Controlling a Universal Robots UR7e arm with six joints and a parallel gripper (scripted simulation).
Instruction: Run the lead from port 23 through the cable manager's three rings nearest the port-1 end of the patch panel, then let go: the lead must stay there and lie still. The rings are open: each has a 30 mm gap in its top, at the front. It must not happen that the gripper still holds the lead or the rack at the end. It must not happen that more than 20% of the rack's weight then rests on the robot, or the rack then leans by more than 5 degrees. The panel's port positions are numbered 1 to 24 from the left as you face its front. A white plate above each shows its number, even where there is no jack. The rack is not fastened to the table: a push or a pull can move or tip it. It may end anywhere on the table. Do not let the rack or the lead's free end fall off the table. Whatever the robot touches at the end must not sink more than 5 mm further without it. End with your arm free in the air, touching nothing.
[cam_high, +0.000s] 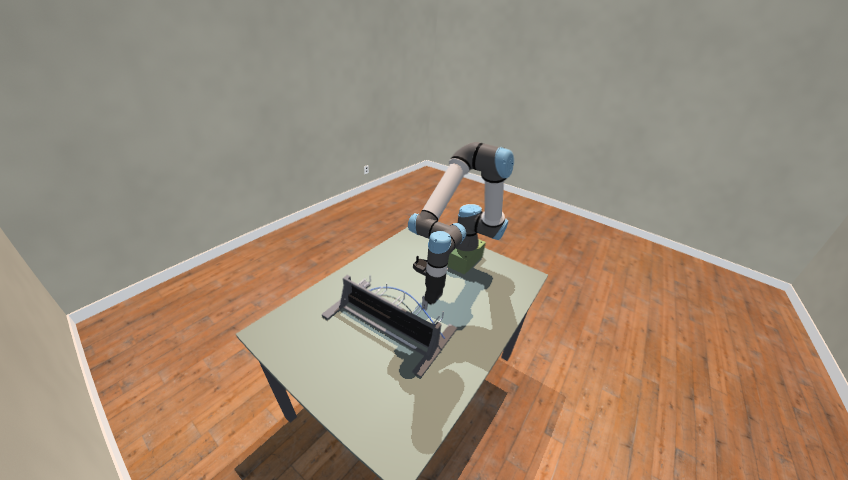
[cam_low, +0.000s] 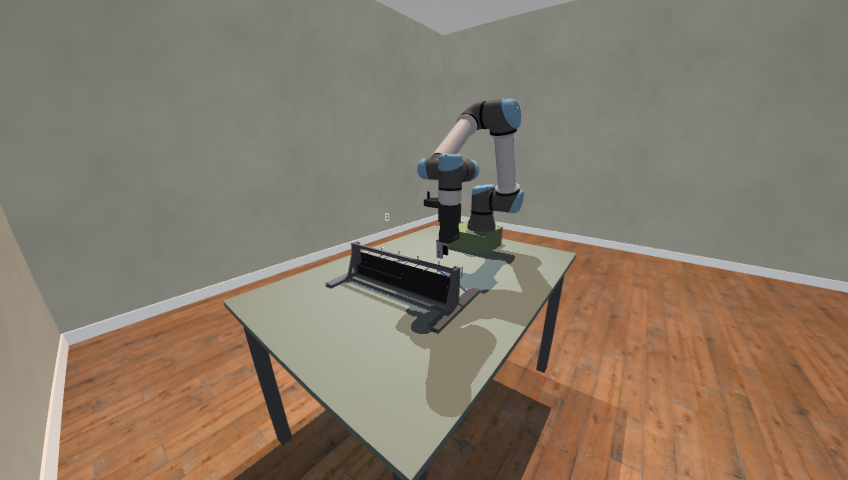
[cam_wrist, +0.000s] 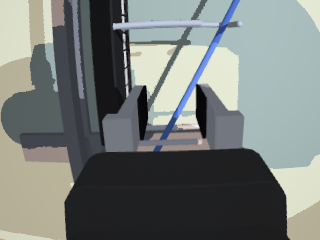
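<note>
Right now my hand is 150 mm to the left of the rack, 100 mm above it and 60 mm short of it.
</note>
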